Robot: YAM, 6 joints.
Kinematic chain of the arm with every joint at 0, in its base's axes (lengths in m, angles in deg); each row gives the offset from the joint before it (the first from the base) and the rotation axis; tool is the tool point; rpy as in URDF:
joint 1: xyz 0 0 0.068 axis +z
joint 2: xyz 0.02 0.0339 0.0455 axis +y
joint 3: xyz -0.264 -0.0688 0 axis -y
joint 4: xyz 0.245 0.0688 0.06 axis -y
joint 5: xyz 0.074 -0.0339 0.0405 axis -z
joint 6: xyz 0.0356 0 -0.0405 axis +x
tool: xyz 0 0 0 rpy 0 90 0
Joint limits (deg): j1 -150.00..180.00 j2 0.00..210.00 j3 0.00..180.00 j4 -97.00..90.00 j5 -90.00..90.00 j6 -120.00..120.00
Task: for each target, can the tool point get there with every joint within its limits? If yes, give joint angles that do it. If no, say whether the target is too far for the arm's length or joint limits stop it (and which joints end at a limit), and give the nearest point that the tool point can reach.
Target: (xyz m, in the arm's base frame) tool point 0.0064 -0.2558 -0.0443
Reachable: yes | joints -94.96 147.68 63.44 -55.79 -53.15 28.78
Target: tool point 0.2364 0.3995 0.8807
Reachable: no: too far | nearest point 0.1699 0.2871 0.6551 | short by 0.261 m
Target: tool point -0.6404 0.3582 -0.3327
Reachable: no: too far | nearest point -0.4821 0.2696 -0.2152 | short by 0.216 m
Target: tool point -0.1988 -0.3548 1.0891
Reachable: no: too far | nearest point -0.1225 -0.2186 0.6953 | short by 0.424 m
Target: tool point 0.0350 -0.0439 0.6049
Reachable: yes | joints -87.72 52.98 91.29 32.01 -69.14 83.62
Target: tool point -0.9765 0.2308 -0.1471
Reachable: no: too far | nearest point -0.6082 0.1438 -0.0468 | short by 0.392 m
